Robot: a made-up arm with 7 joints.
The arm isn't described. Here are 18 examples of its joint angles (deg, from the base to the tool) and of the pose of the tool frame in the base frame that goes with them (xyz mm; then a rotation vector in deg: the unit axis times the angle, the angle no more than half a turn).
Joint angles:
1: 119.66 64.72 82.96 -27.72 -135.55 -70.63 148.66
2: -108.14 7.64 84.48 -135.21 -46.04 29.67 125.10
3: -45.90 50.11 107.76 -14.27 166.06 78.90 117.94
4: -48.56 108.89 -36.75 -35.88 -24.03 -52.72 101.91
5: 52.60 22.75 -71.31 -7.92 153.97 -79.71 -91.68
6: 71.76 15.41 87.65 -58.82 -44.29 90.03 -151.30
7: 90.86 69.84 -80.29 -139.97 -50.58 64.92 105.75
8: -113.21 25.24 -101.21 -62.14 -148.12 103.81 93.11
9: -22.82 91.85 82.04 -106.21 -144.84 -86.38 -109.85
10: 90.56 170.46 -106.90 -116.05 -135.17 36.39 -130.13
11: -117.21 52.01 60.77 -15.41 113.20 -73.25 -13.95
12: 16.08 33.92 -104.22 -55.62 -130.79 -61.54 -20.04
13: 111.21 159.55 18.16 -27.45 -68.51 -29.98 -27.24
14: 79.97 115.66 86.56 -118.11 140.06 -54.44 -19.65
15: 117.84 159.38 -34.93 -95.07 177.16 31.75 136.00
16: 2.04 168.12 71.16 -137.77 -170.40 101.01 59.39
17: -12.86 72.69 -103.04 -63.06 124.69 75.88 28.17
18: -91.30 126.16 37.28 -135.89 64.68 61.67 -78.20
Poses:
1: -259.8 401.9 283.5 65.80 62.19 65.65
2: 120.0 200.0 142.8 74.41 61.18 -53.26
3: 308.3 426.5 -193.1 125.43 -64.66 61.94
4: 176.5 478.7 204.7 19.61 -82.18 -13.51
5: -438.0 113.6 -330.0 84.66 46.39 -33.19
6: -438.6 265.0 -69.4 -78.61 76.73 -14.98
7: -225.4 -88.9 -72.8 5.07 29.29 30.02
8: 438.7 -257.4 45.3 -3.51 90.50 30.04
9: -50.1 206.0 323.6 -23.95 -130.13 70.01
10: 0.5 288.0 200.3 32.84 74.47 13.93
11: 372.6 248.5 337.1 66.74 36.18 -134.82
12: -198.9 41.0 -481.9 74.03 19.25 83.86
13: 362.5 394.2 -150.7 19.84 -74.18 123.45
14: 316.6 105.7 78.3 -25.36 -127.92 9.47
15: -48.0 394.0 -150.0 -100.66 25.04 -125.31
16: 88.2 -218.7 115.4 37.46 33.88 -10.78
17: 44.7 329.8 -384.8 8.87 73.01 53.07
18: -177.1 -39.8 200.7 -156.41 45.94 29.19
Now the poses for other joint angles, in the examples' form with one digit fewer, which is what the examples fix.
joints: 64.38 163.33 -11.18 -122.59 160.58 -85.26 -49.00
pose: 193 198 -172 53.5 -63.6 -32.4
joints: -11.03 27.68 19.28 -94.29 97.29 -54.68 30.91
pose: 350 202 -136 69.8 124.7 -87.1
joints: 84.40 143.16 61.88 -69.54 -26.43 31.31 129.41
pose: 445 214 -23 29.4 -90.2 -6.9
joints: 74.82 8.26 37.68 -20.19 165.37 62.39 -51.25
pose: -512 24 -224 16.8 -51.4 132.0
